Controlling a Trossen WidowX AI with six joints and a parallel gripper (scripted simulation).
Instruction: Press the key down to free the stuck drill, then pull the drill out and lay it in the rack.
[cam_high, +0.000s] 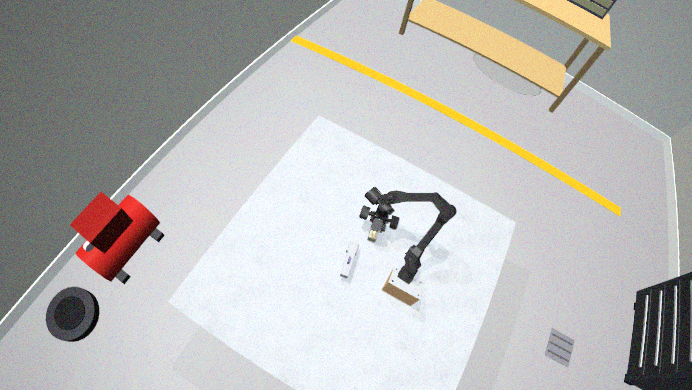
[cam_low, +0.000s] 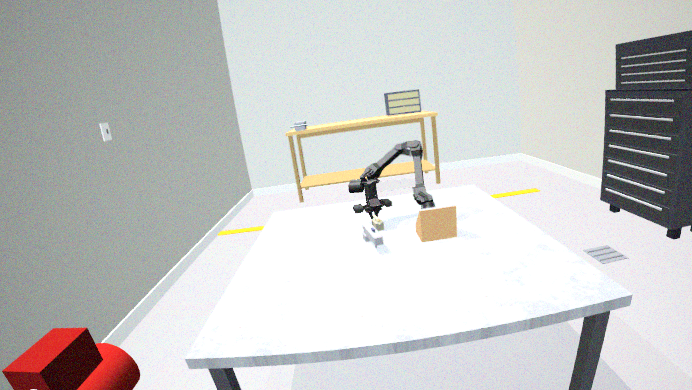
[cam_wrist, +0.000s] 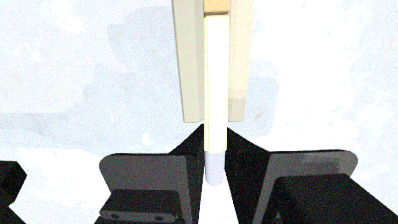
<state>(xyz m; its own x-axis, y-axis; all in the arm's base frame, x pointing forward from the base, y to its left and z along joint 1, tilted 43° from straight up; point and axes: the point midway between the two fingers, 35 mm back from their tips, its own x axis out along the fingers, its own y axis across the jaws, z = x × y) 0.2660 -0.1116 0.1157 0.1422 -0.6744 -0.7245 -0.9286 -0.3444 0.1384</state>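
My gripper tip is 50 mm to the right of the rack block and 20 mm past it. From my gripper tip the other things lie so: grey fixture: 230 mm to the left, 30 mm above, 10 mm behind; dark blue piece: 260 mm to the left, 40 mm above, 20 mm behind.
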